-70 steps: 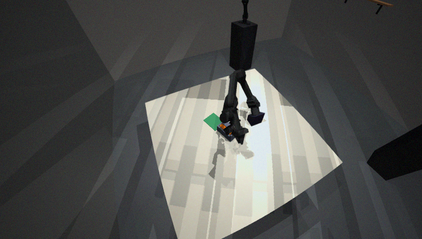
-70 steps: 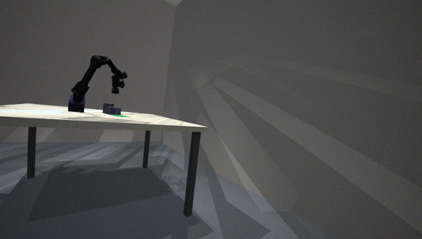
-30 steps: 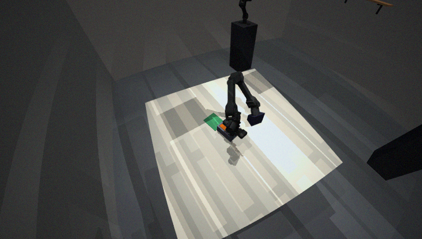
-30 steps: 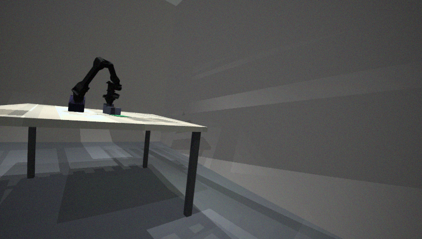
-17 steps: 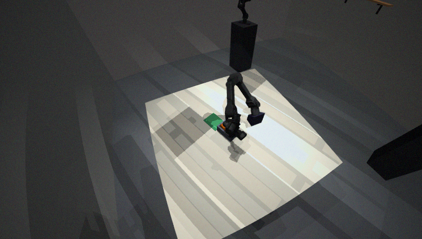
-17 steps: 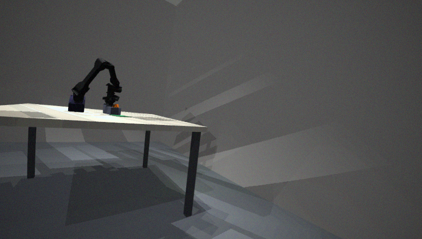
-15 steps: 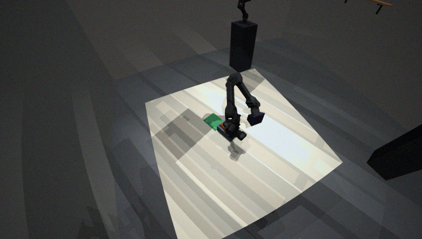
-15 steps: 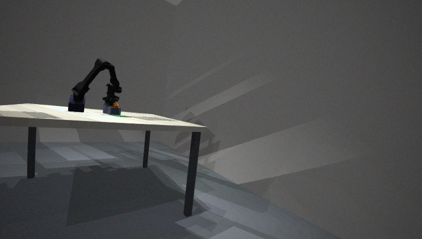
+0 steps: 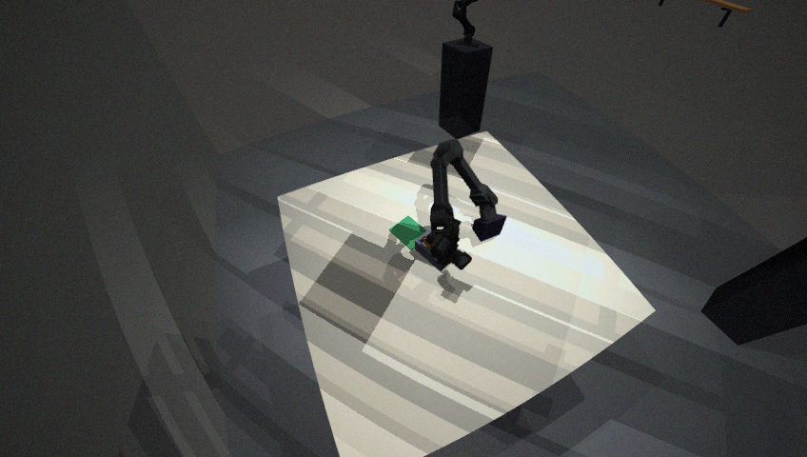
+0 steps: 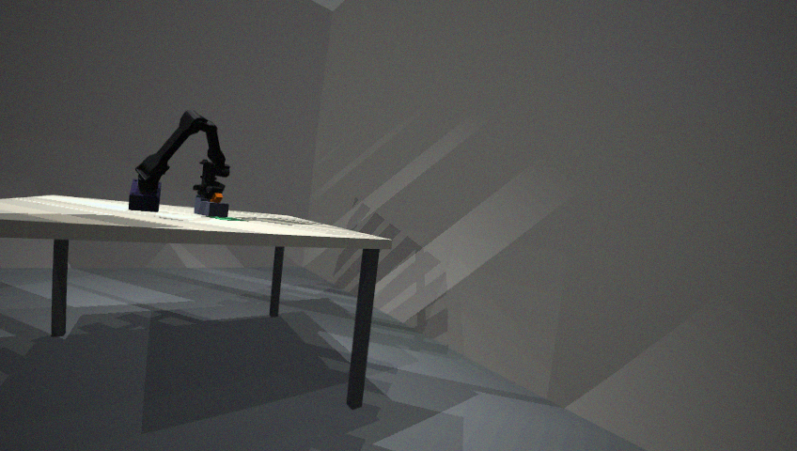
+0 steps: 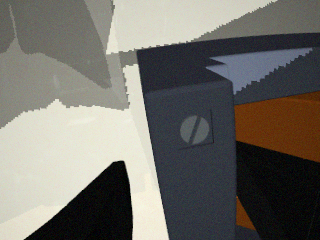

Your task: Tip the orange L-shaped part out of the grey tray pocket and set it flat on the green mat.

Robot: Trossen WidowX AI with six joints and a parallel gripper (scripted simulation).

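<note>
The orange L-shaped part is 50 mm to the right of my gripper tip and 10 mm above it. Round my gripper tip: green mat: 40 mm ahead, 220 mm to the right, 50 mm below.
</note>
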